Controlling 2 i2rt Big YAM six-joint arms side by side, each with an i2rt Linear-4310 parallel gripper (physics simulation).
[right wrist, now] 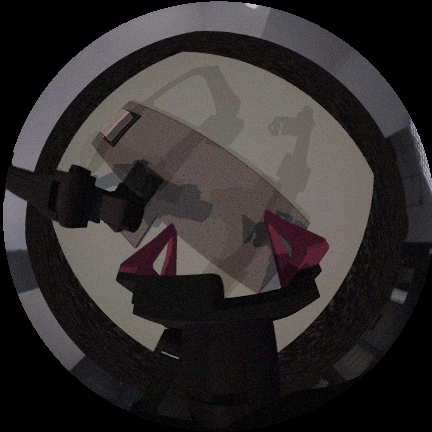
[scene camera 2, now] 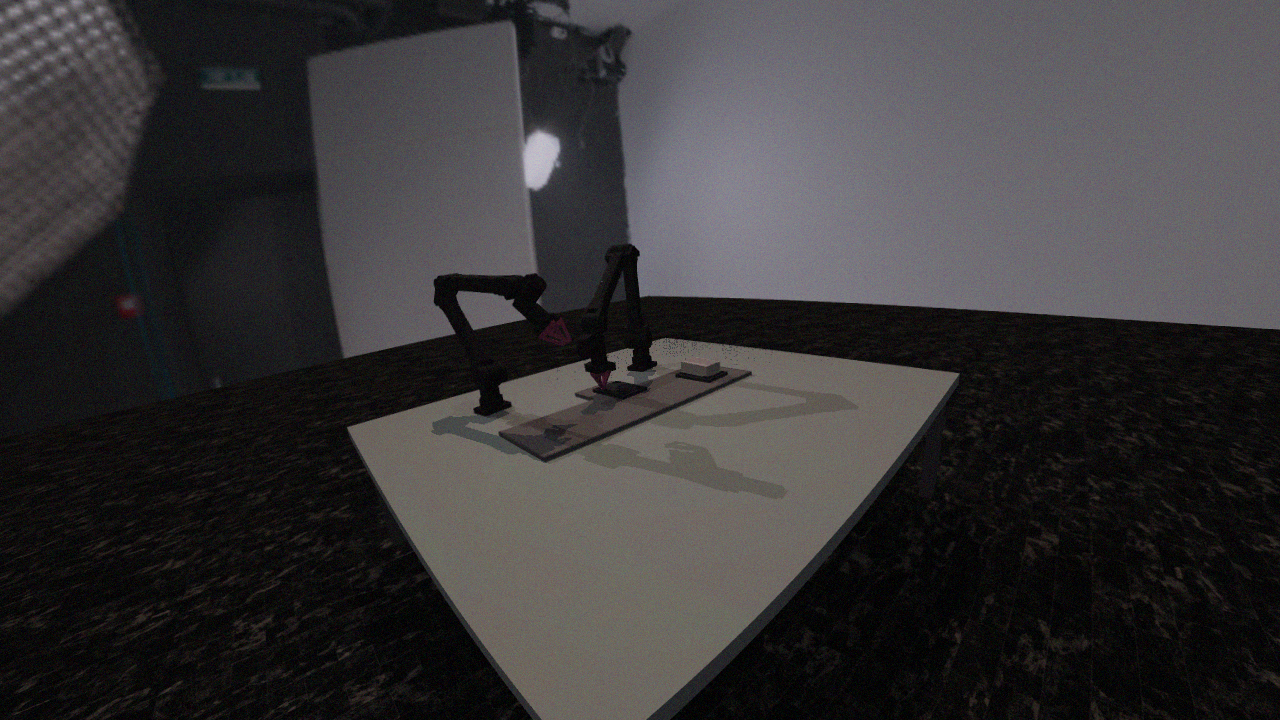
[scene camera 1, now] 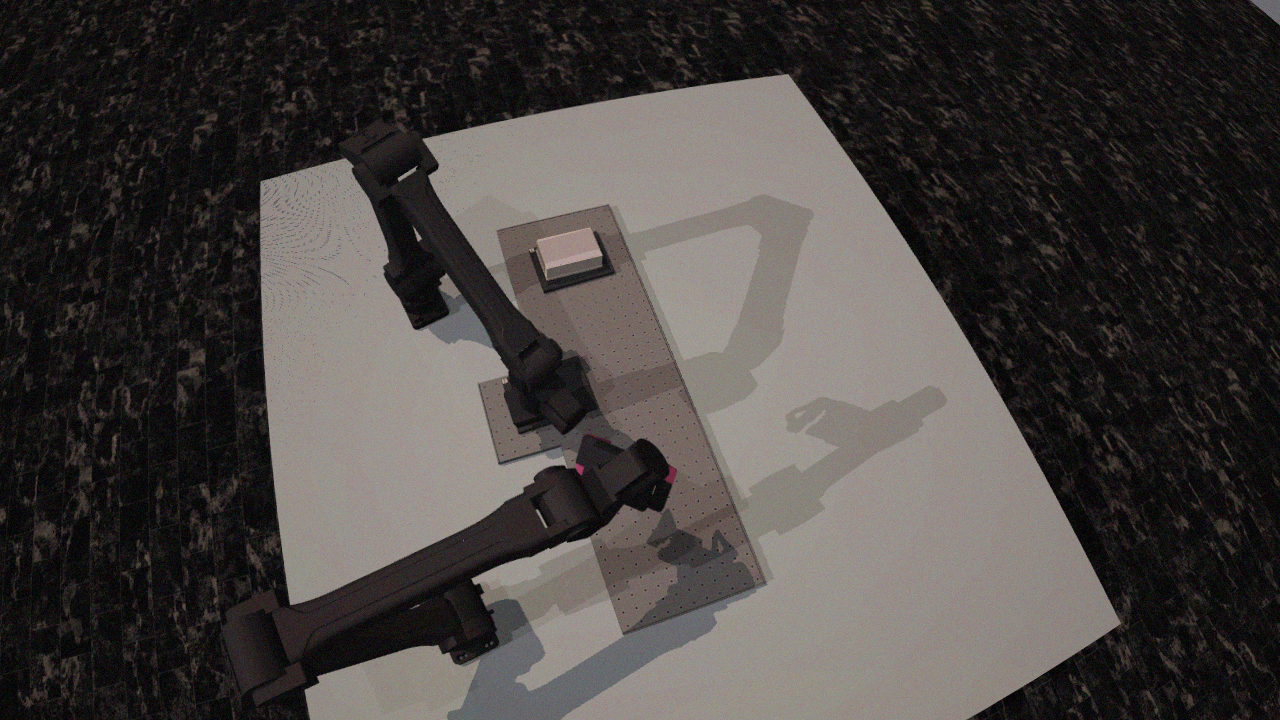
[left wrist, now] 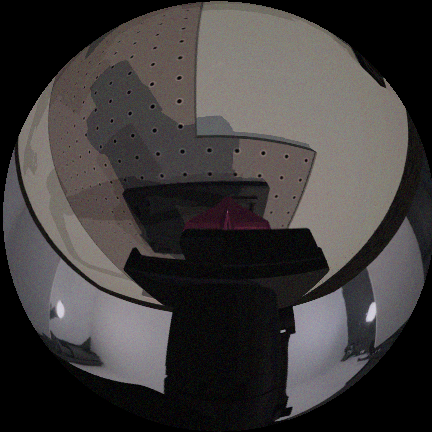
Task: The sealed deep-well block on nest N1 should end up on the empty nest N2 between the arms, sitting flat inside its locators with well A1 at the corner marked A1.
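The pale sealed block [scene camera 1: 571,250] [scene camera 2: 700,367] [right wrist: 118,125] sits on dark nest N1 [scene camera 1: 580,282] at the far end of the perforated board. The dark nest N2 [scene camera 2: 629,389] [left wrist: 200,187] bears no block; the left arm partly hides it in scene camera 1. My left gripper [scene camera 2: 603,385] [left wrist: 227,201] is shut and empty, pointing down low at N2, its fingertips overlapping the nest's edge in the left wrist view. My right gripper [scene camera 2: 567,339] [right wrist: 218,221] is open and empty, high above the board. The A1 mark and well A1 cannot be made out.
The perforated board [scene camera 1: 640,322] [scene camera 2: 572,429] [left wrist: 165,60] [right wrist: 220,175] lies on the white table [scene camera 1: 859,537] [scene camera 2: 626,555]. Its side piece extends beneath N2. The right arm [scene camera 1: 429,568] reaches over the table near the left arm [scene camera 1: 465,268]. Arm shadows cross the board and table.
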